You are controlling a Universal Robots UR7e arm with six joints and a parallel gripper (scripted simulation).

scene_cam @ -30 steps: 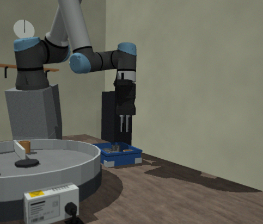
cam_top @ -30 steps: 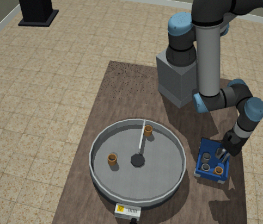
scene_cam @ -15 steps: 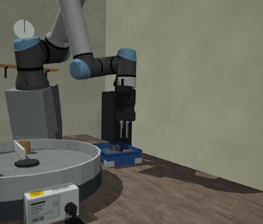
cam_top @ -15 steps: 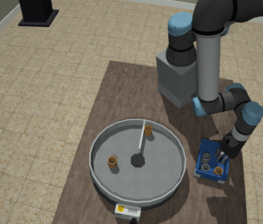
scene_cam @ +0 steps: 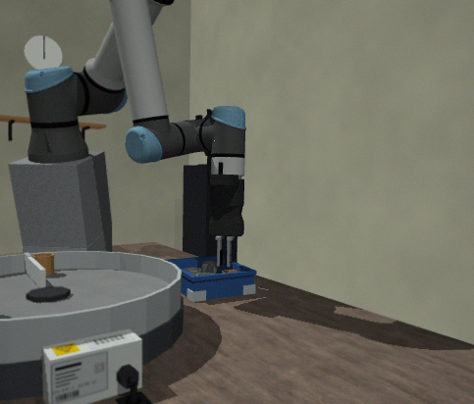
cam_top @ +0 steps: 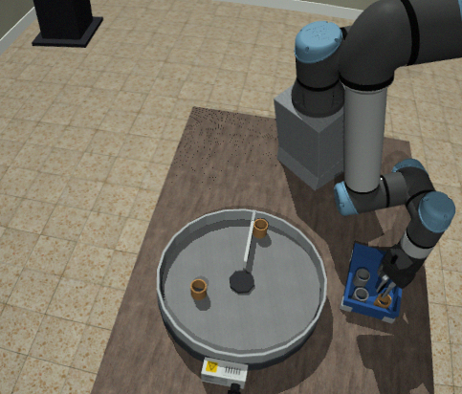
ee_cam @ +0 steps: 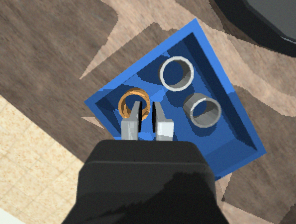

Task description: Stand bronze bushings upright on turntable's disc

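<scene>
The blue crate lies 50 mm behind my hand, 10 mm to the right of it and 50 mm below it. Also, from my hand: grey turntable disc 370 mm to the right, 20 mm below.
</scene>
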